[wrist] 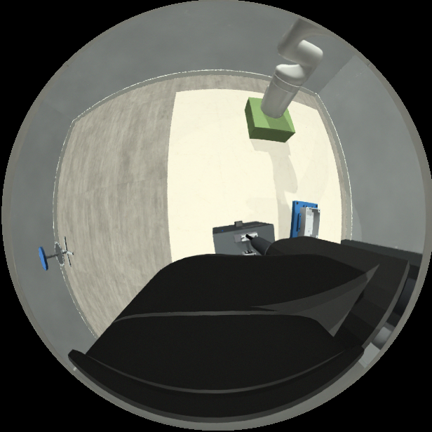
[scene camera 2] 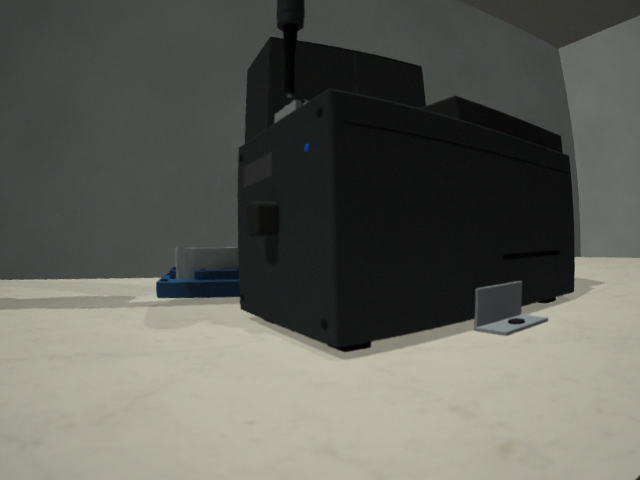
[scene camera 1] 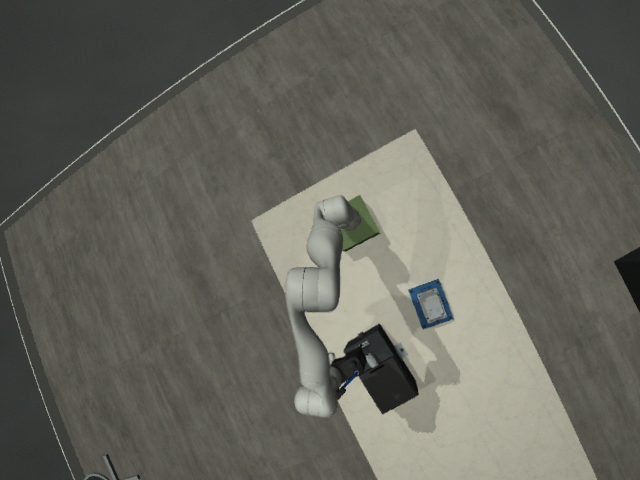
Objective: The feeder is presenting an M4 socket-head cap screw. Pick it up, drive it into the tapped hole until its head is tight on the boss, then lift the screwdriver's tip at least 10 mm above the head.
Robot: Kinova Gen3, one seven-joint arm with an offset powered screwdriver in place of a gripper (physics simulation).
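Note:
The black feeder stands on the pale table top. A light block sits at the end of its top. My screwdriver's tip points down close above this block, near its edge. A tiny bright spot shows at the tip in scene camera 2; whether it is the bit or a screw is too small to tell. A grey housing lies on a blue plate, apart from the feeder. Its boss and tapped hole cannot be made out.
The arm rises from a green block. A small metal bracket stands beside the feeder in scene camera 2. A taller black housing rises from the feeder's top. A blue-topped stool stands off the table.

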